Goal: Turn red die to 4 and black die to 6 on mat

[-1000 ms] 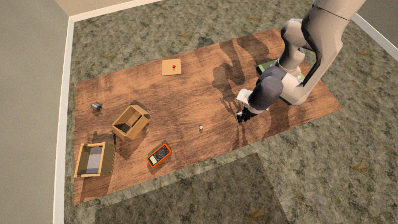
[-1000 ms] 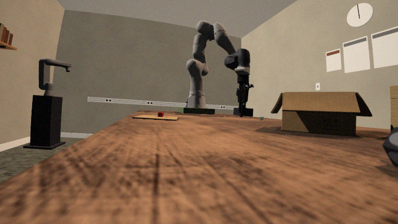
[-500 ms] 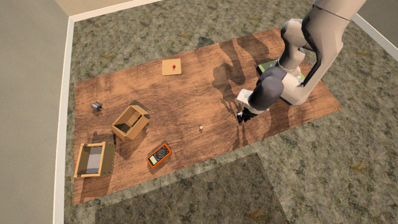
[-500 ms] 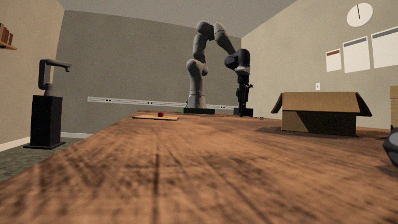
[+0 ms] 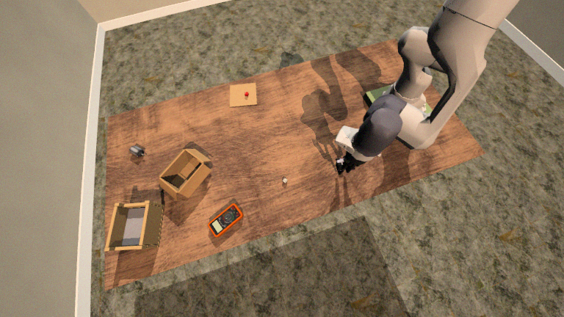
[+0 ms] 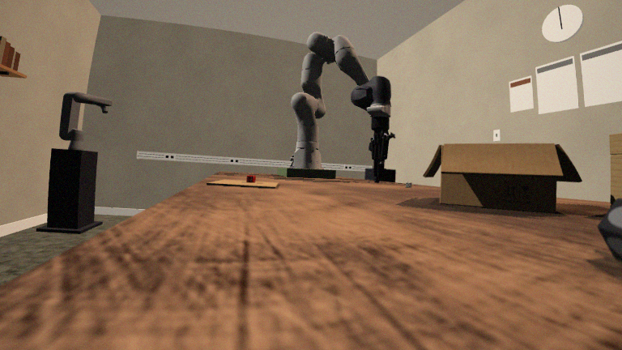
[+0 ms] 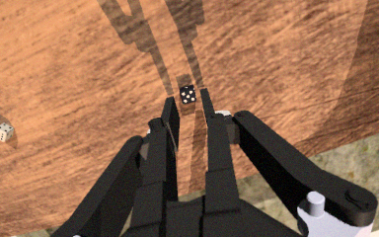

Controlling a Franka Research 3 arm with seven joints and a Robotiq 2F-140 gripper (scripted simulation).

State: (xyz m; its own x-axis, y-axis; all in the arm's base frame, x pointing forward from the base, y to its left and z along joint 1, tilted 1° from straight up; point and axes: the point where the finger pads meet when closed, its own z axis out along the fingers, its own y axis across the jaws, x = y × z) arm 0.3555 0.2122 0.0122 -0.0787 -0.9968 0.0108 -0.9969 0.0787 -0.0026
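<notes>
My hand is 10 mm to the left of the black die and 50 mm above it. The rest, counted from my hand: red die 300 mm ahead, 530 mm to the right, 50 mm below; then white die 250 mm ahead, 40 mm to the right, 50 mm below; then orange multimeter 520 mm ahead, 40 mm to the left, 40 mm below.
</notes>
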